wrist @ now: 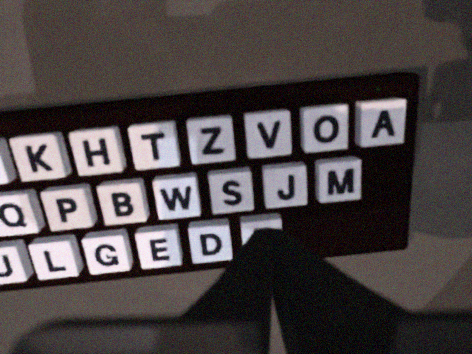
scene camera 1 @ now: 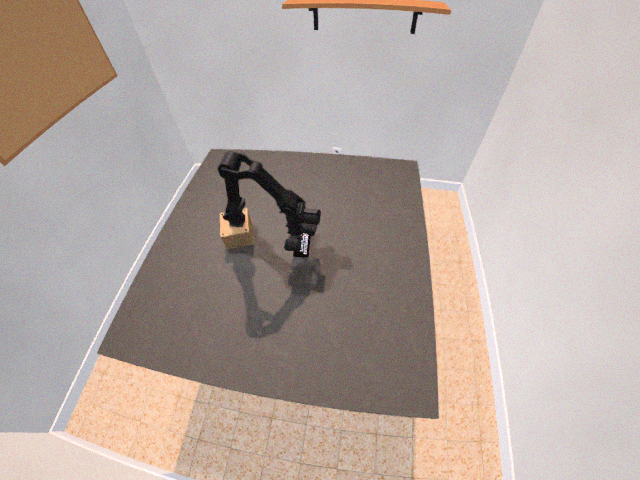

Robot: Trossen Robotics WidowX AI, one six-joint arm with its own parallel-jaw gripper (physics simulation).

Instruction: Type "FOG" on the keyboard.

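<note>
A black keyboard with white letter keys lies on the dark table, partly hidden by the arm in the scene view. In the wrist view the O key is in the top row at the right, and the G key is in the bottom row at the left. The key right of D is mostly covered by the fingertips, and its letter is hidden. My gripper is shut and empty, its tips over that key. Whether the tips touch it cannot be told.
The arm stands on a wooden block at the left of the dark table. An orange shelf hangs on the back wall and a brown board on the left wall. More letter keys surround the fingertips on the left and above.
</note>
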